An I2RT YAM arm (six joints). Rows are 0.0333 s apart.
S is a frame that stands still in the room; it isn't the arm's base.
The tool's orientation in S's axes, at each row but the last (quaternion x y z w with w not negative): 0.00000, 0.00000, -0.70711, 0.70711; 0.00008, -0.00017, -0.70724, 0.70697; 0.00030, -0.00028, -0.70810, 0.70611; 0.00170, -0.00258, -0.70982, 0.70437; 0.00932, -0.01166, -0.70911, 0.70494; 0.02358, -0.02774, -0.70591, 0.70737; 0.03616, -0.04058, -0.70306, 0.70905; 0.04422, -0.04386, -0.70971, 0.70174; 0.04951, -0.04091, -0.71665, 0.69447; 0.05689, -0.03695, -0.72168, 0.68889; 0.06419, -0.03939, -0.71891, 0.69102
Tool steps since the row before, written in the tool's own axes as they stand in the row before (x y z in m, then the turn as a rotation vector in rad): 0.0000, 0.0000, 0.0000, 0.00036, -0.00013, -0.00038; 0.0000, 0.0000, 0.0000, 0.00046, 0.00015, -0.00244; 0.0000, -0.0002, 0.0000, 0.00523, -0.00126, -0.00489; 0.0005, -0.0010, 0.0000, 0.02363, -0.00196, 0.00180; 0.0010, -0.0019, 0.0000, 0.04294, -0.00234, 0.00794; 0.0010, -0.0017, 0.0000, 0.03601, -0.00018, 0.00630; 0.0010, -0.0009, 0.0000, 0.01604, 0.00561, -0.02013; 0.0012, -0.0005, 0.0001, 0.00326, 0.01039, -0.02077; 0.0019, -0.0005, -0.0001, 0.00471, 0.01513, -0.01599; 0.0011, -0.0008, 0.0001, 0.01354, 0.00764, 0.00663; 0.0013, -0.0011, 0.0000, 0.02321, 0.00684, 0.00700
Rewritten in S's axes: 0.0000, 0.0000, 0.0000, -0.00013, -0.00036, -0.00038; 0.0000, 0.0000, 0.0000, 0.00015, -0.00046, -0.00244; -0.0002, 0.0000, 0.0000, -0.00127, -0.00523, -0.00489; -0.0010, -0.0005, 0.0000, -0.00215, -0.02361, 0.00182; -0.0019, -0.0010, -0.0001, -0.00283, -0.04290, 0.00801; -0.0017, -0.0010, -0.0001, -0.00057, -0.03597, 0.00648; -0.0009, -0.0010, -0.0001, 0.00789, -0.01611, -0.01930; -0.0005, -0.0012, 0.0000, 0.01285, -0.00338, -0.01932; -0.0005, -0.0019, -0.0002, 0.01690, -0.00503, -0.01400; -0.0009, -0.0011, 0.0000, 0.00608, -0.01405, 0.00715; -0.0011, -0.0013, -0.0002, 0.00488, -0.02369, 0.00704
